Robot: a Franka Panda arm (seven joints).
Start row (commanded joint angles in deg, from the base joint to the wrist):
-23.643, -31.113, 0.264, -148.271, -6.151, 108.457, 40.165
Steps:
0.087, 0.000, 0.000, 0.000, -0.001, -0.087, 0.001
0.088, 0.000, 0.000, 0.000, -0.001, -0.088, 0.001
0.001, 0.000, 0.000, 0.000, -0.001, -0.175, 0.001
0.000, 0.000, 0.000, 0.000, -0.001, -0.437, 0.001
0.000, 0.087, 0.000, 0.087, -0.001, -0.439, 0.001
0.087, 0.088, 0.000, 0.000, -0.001, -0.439, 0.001
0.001, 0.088, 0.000, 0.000, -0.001, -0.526, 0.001
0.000, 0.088, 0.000, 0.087, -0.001, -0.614, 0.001
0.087, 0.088, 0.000, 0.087, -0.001, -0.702, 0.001
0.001, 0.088, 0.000, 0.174, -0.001, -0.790, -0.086
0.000, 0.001, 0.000, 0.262, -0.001, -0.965, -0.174
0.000, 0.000, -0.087, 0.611, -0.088, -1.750, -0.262
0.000, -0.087, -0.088, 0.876, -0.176, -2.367, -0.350
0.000, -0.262, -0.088, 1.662, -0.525, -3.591, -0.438
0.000, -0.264, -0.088, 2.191, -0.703, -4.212, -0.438
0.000, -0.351, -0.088, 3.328, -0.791, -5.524, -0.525
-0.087, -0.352, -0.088, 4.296, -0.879, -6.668, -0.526
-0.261, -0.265, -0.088, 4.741, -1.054, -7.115, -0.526
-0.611, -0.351, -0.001, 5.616, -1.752, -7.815, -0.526
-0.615, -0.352, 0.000, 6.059, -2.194, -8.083, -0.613
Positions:
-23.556, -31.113, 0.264, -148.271, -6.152, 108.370, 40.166
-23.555, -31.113, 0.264, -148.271, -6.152, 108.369, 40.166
-23.642, -31.113, 0.264, -148.271, -6.152, 108.282, 40.166
-23.643, -31.113, 0.264, -148.271, -6.152, 108.020, 40.166
-23.643, -31.026, 0.264, -148.184, -6.152, 108.018, 40.166
-23.556, -31.025, 0.264, -148.271, -6.152, 108.018, 40.166
-23.642, -31.025, 0.264, -148.271, -6.152, 107.931, 40.166
-23.643, -31.025, 0.264, -148.184, -6.152, 107.843, 40.166
-23.556, -31.025, 0.264, -148.184, -6.152, 107.755, 40.166
-23.642, -31.025, 0.264, -148.097, -6.152, 107.667, 40.079
-23.643, -31.112, 0.264, -148.009, -6.152, 107.492, 39.991
-23.643, -31.113, 0.177, -147.660, -6.239, 106.707, 39.903
-23.643, -31.200, 0.176, -147.395, -6.327, 106.090, 39.815
-23.643, -31.375, 0.176, -146.609, -6.676, 104.866, 39.727
-23.643, -31.377, 0.176, -146.080, -6.854, 104.245, 39.727
-23.643, -31.464, 0.176, -144.943, -6.942, 102.933, 39.640
-23.730, -31.465, 0.176, -143.975, -7.030, 101.789, 39.639
-23.904, -31.378, 0.176, -143.530, -7.205, 101.342, 39.639
-24.254, -31.464, 0.263, -142.655, -7.903, 100.642, 39.639
-24.258, -31.465, 0.264, -142.212, -8.345, 100.374, 39.552

